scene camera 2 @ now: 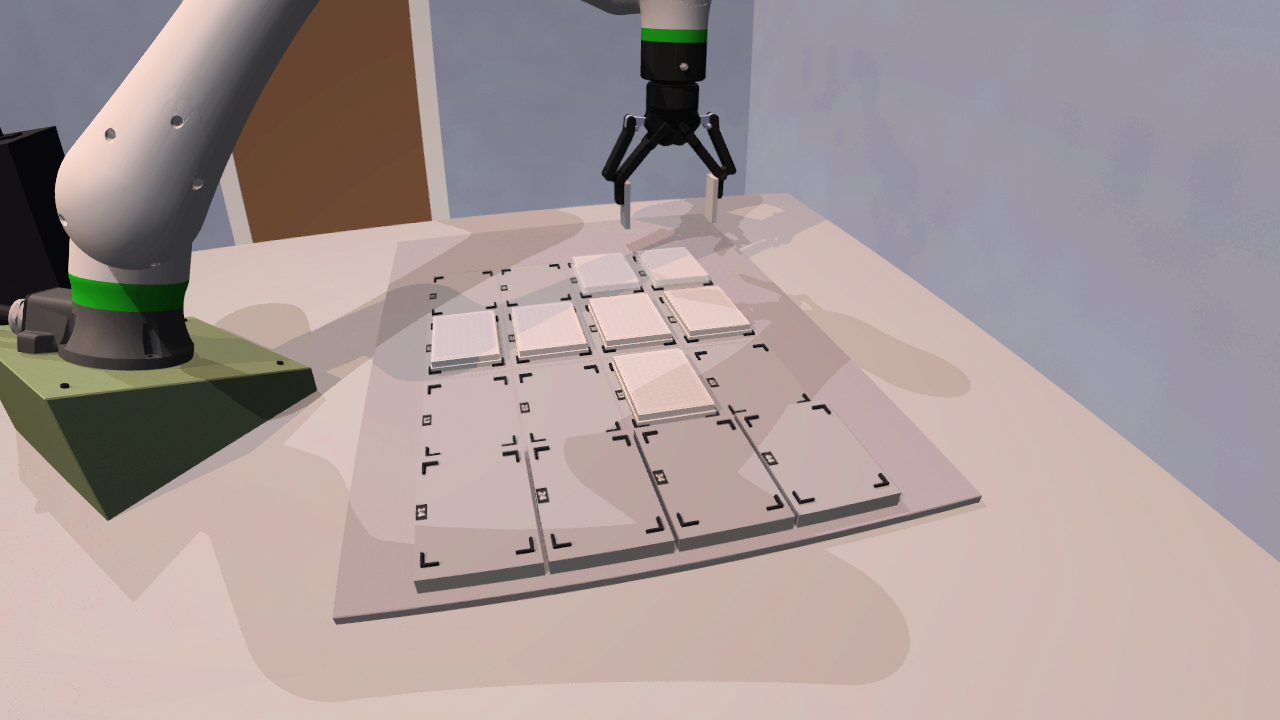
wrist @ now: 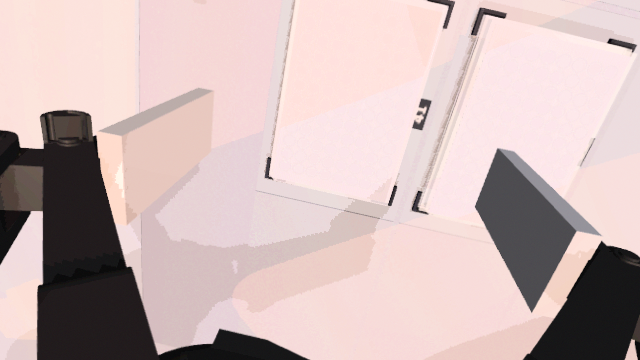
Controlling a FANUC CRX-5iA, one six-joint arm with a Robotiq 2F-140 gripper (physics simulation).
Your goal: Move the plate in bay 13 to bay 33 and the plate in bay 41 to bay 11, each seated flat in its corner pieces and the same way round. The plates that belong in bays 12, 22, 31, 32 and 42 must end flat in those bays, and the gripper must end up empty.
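Where they show: gripper, between the fingertips: (scene camera 2: 668, 222) (wrist: 347, 149); arm's base, origin of its link: (scene camera 2: 127, 353).
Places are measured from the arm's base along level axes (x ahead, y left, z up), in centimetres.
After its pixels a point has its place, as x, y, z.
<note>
My gripper (scene camera 2: 669, 219) {70.1, 26.9, -0.9} (wrist: 347, 149) {70.1, 26.9, -0.9} is open and empty, its fingers spread wide above and beyond the far edge of the bays. The plate in bay 41 (scene camera 2: 673, 265) {70.5, 25.0, -7.2} (wrist: 345, 100) {70.7, 26.1, -7.2} lies flat, below and on the near side of the fingers in the scene view. A plate (scene camera 2: 664, 385) {60.5, -8.2, -7.2} lies flat in bay 33. Bay 13 (scene camera 2: 469, 413) {39.2, -7.0, -8.6} and bay 11 (scene camera 2: 465, 291) {38.6, 25.9, -8.6} hold no plate. Flat plates lie in bay 31 (scene camera 2: 605, 271) {59.8, 24.9, -7.2} (wrist: 530, 110) {60.0, 24.1, -7.2}, bay 12 (scene camera 2: 465, 338) {38.9, 7.9, -7.2}, bay 22 (scene camera 2: 548, 328) {49.5, 8.1, -7.2}, bay 32 (scene camera 2: 629, 319) {60.1, 8.3, -7.2} and bay 42 (scene camera 2: 707, 310) {70.8, 8.7, -7.2}.
Bay 21 (scene camera 2: 534, 282) {49.1, 26.6, -8.6}, bay 23 (scene camera 2: 568, 402) {50.0, -7.1, -8.6}, bay 43 (scene camera 2: 756, 380) {71.8, -7.4, -8.6} and the front row of bays show bare surfaces with black corner pieces. The arm's green base (scene camera 2: 205, 394) {11.2, -6.8, -2.7} stands left of the board (scene camera 2: 380, 573) {31.4, -29.2, -8.6}. A wall (scene camera 2: 1029, 179) rises beyond the table at the right.
</note>
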